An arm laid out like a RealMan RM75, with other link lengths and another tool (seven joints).
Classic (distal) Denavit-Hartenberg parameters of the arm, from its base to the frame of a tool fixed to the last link. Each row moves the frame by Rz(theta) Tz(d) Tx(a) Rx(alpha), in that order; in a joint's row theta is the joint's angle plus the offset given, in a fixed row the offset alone. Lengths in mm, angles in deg.
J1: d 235.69; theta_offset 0; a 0; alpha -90
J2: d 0; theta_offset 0; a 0; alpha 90
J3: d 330.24; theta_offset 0; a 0; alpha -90
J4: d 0; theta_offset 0; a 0; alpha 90
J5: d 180.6; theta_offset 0; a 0; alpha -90
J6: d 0; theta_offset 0; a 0; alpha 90
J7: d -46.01; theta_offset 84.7; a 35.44; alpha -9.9
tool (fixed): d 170.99; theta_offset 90; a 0; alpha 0
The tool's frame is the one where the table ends.
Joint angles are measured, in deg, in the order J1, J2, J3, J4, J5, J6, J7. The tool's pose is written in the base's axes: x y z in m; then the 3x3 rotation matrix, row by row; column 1 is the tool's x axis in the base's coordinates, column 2 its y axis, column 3 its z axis. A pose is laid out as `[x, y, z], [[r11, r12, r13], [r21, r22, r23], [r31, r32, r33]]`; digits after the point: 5 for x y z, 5 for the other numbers.
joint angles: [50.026 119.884 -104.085 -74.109 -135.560 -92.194 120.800]
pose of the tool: [0.11368, 0.29564, -0.10295], [[-0.89745, -0.29166, 0.33094], [-0.34155, 0.93422, -0.10288], [-0.27916, -0.20536, -0.93803]]
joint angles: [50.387 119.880 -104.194 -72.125 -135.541 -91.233 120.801]
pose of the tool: [0.11629, 0.29877, -0.10572], [[-0.90097, -0.27441, 0.33608], [-0.32499, 0.94001, -0.10371], [-0.28746, -0.20267, -0.93611]]
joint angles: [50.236 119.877 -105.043 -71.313 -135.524 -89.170 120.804]
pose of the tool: [0.11819, 0.30006, -0.10985], [[-0.90202, -0.27985, 0.32871], [-0.32500, 0.94139, -0.09038], [-0.28415, -0.18835, -0.94010]]
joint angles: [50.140 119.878 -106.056 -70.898 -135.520 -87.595 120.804]
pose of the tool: [0.11952, 0.30010, -0.11338], [[-0.89990, -0.28980, 0.32588], [-0.33196, 0.93982, -0.08091], [-0.28282, -0.18099, -0.94194]]
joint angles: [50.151 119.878 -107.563 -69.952 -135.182 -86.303 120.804]
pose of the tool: [0.12239, 0.29859, -0.11771], [[-0.89660, -0.29277, 0.33226], [-0.33748, 0.93752, -0.08460], [-0.28673, -0.18798, -0.93939]]
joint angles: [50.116 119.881 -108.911 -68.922 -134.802 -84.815 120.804]
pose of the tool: [0.12535, 0.29760, -0.12199], [[-0.89527, -0.29395, 0.33478], [-0.33965, 0.93662, -0.08592], [-0.28831, -0.19063, -0.93837]]
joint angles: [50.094 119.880 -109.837 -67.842 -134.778 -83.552 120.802]
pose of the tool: [0.12874, 0.29788, -0.12534], [[-0.89395, -0.29217, 0.33983], [-0.33793, 0.93751, -0.08292], [-0.29437, -0.18897, -0.93682]]
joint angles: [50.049 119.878 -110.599 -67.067 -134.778 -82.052 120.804]
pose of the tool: [0.13089, 0.29869, -0.12845], [[-0.89341, -0.29573, 0.33818], [-0.33852, 0.93804, -0.07401], [-0.29534, -0.18060, -0.93817]]
